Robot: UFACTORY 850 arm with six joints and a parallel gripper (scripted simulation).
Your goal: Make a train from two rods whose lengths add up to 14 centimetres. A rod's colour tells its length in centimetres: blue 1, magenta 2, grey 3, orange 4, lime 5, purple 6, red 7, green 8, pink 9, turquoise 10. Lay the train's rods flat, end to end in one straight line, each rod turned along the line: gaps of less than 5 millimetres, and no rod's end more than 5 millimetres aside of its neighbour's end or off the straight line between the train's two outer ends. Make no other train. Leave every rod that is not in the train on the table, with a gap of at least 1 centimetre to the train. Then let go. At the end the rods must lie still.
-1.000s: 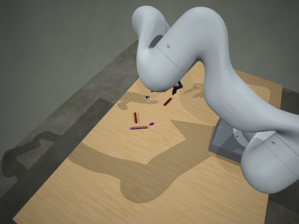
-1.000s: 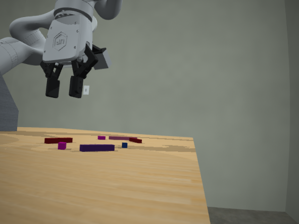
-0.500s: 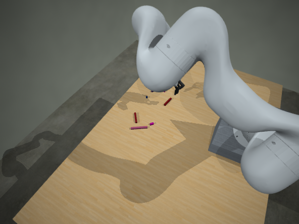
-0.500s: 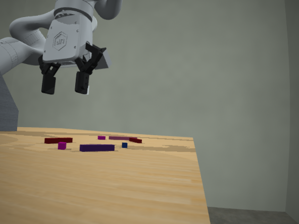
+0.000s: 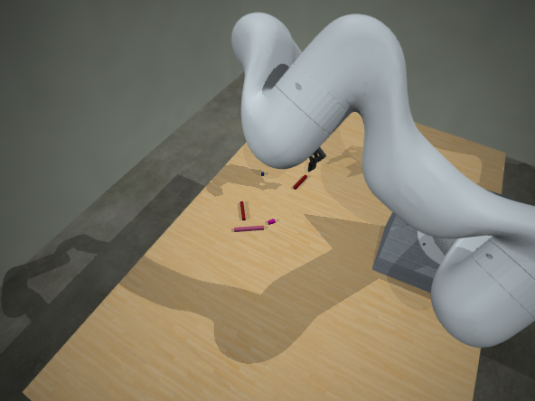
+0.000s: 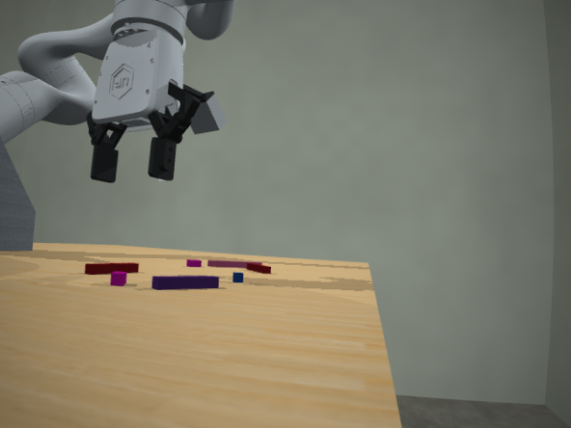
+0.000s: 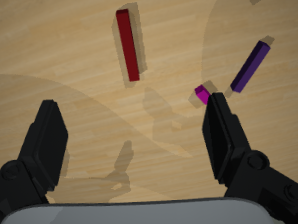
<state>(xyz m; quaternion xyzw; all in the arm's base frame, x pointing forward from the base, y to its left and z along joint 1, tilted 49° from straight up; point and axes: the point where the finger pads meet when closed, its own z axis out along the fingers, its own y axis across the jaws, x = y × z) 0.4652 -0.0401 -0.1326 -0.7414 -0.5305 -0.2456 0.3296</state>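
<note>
Right now my hand is 190 mm to the right of the red rod, 110 mm short of it and 110 mm above it. Round my hand: pink rod: 240 mm to the left, 110 mm below, 60 mm ahead; purple rod: 110 mm below, 100 mm ahead, 70 mm to the right; blue cube: 130 mm ahead, 110 mm below, 10 mm to the left.
</note>
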